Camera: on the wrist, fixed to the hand. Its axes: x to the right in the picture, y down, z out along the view.
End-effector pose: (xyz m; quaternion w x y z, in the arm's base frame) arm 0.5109 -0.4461 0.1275 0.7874 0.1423 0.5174 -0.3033
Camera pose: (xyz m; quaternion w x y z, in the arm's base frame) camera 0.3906 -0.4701 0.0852 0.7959 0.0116 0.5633 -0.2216
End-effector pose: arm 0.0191 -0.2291 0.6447 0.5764 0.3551 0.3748 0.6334
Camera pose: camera -0.0218 -0.2180 0.5221 0.6290 0.2531 0.2731 0.6824
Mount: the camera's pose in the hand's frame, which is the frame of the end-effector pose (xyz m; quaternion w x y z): 0.0123 -0.0900 -0.0926 0.9870 -0.1603 0.0037 -0.0072
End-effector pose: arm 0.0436 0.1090 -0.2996 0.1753 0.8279 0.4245 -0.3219
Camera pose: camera 0.0111 0.2205 -0.2418 0.3019 0.7872 0.4772 -0.2479
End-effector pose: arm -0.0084 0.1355 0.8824 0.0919 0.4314 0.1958 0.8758
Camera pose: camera -0.0899 0.1967 0.8022 0.1655 0.4064 0.0563 0.8968
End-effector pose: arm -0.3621 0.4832 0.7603 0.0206 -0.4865 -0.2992 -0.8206
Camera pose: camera -0.4706 0.5128 0.6957 0.0625 0.4783 0.1672 0.8599
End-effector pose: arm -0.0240 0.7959 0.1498 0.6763 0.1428 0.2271 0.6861
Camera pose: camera 0.0065 0.7955 0.0237 0.6945 0.0284 0.1177 0.7092
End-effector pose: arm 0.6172 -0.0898 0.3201 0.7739 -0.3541 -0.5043 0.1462
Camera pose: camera 0.6928 -0.1833 0.3687 0.7100 -0.4705 -0.5209 0.0566
